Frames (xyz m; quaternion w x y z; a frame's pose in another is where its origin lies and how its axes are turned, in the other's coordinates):
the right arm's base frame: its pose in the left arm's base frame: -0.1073 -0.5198 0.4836 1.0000 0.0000 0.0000 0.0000
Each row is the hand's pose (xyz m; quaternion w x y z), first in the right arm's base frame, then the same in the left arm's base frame.
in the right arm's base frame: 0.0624 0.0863 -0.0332 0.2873 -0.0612 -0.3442 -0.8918
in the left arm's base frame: -0.0449 -0.4335 0.4504 0.2873 -0.0612 -0.3442 -0.8918
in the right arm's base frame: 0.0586 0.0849 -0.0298 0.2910 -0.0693 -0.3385 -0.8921
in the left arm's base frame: -0.0487 -0.4349 0.4538 0.2910 -0.0693 -0.3385 -0.8921
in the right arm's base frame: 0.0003 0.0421 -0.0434 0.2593 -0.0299 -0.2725 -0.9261
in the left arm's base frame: -0.1070 -0.4777 0.4402 0.2593 -0.0299 -0.2725 -0.9261
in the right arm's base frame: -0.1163 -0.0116 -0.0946 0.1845 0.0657 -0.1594 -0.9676
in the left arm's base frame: -0.2236 -0.5314 0.3890 0.1845 0.0657 -0.1594 -0.9676
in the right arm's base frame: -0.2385 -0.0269 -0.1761 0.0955 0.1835 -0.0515 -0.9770
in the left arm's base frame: -0.3458 -0.5467 0.3075 0.0955 0.1835 -0.0515 -0.9770
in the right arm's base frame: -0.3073 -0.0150 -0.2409 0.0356 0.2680 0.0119 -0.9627
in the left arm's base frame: -0.4146 -0.5348 0.2427 0.0356 0.2680 0.0119 -0.9627
